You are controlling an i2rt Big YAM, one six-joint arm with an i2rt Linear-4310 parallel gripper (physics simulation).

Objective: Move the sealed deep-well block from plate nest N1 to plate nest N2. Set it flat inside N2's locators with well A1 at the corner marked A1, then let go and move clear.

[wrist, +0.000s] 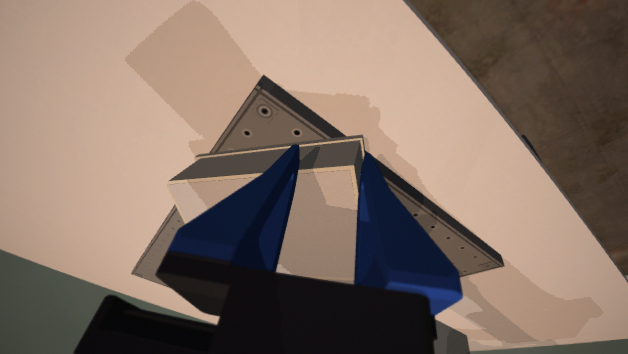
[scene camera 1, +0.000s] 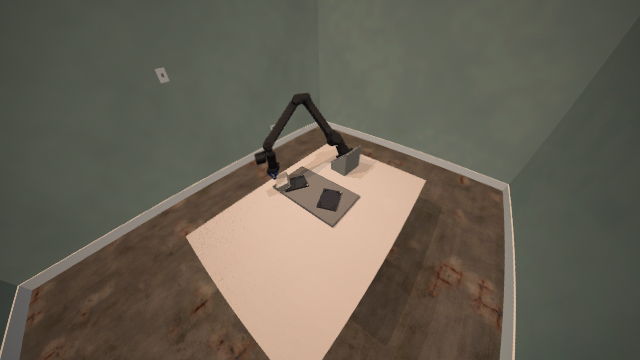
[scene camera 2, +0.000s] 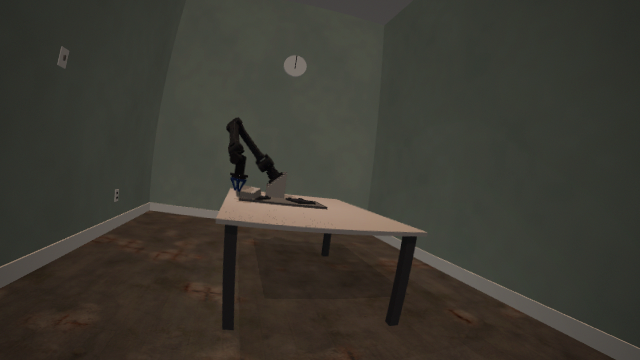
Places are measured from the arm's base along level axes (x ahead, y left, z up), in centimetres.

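Pixels of known places: gripper, fingertip midpoint: [wrist: 330, 157] [scene camera 1: 275, 177] [scene camera 2: 236, 191]; arm's base, origin of the base link: [scene camera 1: 344, 153] [scene camera 2: 276, 178].
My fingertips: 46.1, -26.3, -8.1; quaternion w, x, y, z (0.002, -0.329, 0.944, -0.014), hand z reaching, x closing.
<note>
For each thing: its middle in the pictures, then the offset to it from my fingertips, as dx, dy, dz. Level surfaces: height alone.
- sealed deep-well block, body centre: [wrist: 277, 212] [scene camera 2: 248, 192] [scene camera 1: 282, 181] -1.2, +6.9, -0.2
- second dark nest, body centre: [scene camera 2: 300, 200] [scene camera 1: 329, 198] -11.3, +40.1, -2.7
- table, its level: dz -4.9
The sealed deep-well block [scene camera 1: 282, 181] [scene camera 2: 250, 192] [wrist: 322, 220] is pale, with a lighter rim around its top. It is at the left corner of the grey base plate, beside a dark nest [scene camera 1: 299, 183] and partly over it. Whether it lies flat is hard to tell. A second dark nest [scene camera 1: 329, 199] [scene camera 2: 301, 201] is farther along the plate. The nest labels are too small to read. My gripper [scene camera 1: 273, 176] [scene camera 2: 238, 191] [wrist: 330, 157] is partly open at the block's outer side. In the wrist view its blue fingers stand apart and overlap the block's image, with no grip on it.
The grey base plate [scene camera 1: 332, 220] [scene camera 2: 320, 206] [wrist: 264, 95] carries the nests and has small holes. A grey upright panel [scene camera 1: 346, 163] [scene camera 2: 276, 187] stands by the arm's base. The table [scene camera 1: 300, 280] [scene camera 2: 320, 222] has its edge close to the gripper's side.
</note>
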